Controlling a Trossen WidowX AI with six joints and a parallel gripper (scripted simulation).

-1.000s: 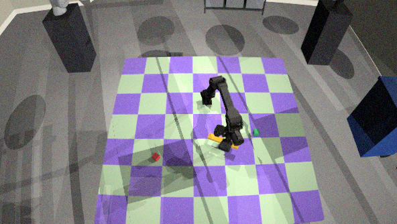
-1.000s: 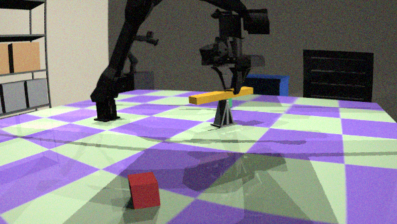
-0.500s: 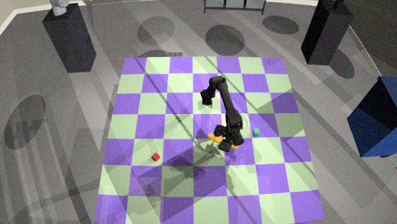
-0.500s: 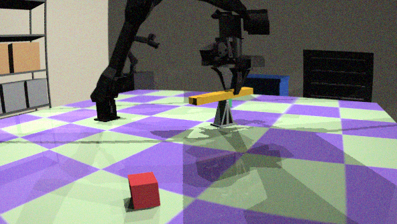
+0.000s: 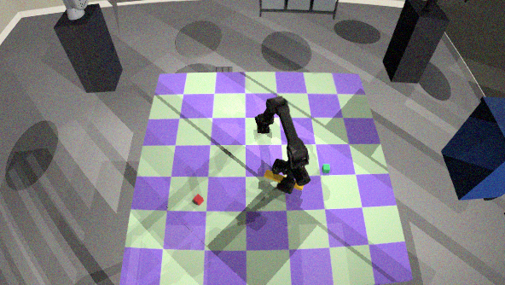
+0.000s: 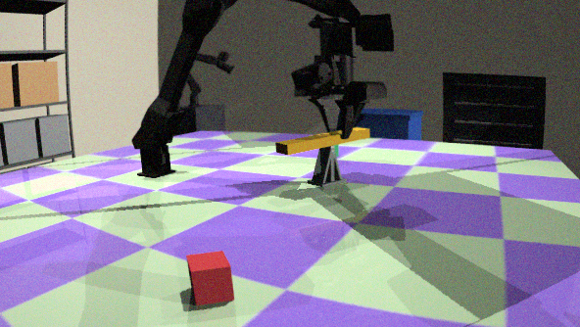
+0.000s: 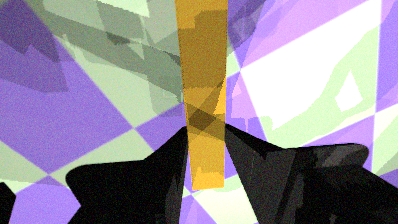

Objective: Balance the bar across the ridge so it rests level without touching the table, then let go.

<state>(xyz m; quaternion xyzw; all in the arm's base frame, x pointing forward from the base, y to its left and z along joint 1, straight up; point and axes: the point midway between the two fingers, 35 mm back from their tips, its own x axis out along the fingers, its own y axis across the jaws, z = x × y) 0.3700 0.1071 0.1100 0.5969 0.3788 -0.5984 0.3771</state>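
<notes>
The yellow bar lies 3 cm to the right of my gripper tip and 1 cm behind it. Round my gripper tip: green cube 20 cm to the left, 10 cm behind, 6 cm below; grey triangular ridge 3 cm to the right, 1 cm below, 1 cm behind; red cube 42 cm to the right, 6 cm below, 6 cm ahead.
</notes>
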